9 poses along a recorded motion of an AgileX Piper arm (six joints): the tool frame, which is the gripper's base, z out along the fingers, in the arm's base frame.
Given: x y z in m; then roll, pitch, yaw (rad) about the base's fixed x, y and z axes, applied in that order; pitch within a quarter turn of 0, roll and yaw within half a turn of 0.
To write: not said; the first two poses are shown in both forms.
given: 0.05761 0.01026 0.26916 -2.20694 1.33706 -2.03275
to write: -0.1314 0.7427 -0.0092 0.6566 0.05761 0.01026 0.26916
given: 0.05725 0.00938 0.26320 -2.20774 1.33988 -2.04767
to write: -0.1253 0.7432 -0.0130 0.6571 0.05725 0.00938 0.26320
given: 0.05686 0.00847 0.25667 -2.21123 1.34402 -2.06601
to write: -0.1184 0.7437 -0.0165 0.6577 0.05686 0.00847 0.25667
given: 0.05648 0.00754 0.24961 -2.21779 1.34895 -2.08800
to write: -0.1110 0.7443 -0.0198 0.6582 0.05648 0.00754 0.24961
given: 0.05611 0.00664 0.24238 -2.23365 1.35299 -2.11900
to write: -0.1035 0.7455 -0.0229 0.6580 0.05611 0.00664 0.24238
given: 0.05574 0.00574 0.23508 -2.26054 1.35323 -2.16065
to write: -0.0967 0.7479 -0.0265 0.6562 0.05574 0.00574 0.23508
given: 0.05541 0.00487 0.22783 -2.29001 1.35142 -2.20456
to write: -0.0904 0.7507 -0.0303 0.6538 0.05541 0.00487 0.22783
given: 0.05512 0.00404 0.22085 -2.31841 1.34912 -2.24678
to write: -0.0844 0.7534 -0.0341 0.6512 0.05512 0.00404 0.22085
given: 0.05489 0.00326 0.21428 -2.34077 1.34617 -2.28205
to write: -0.0791 0.7558 -0.0379 0.6489 0.05489 0.00326 0.21428
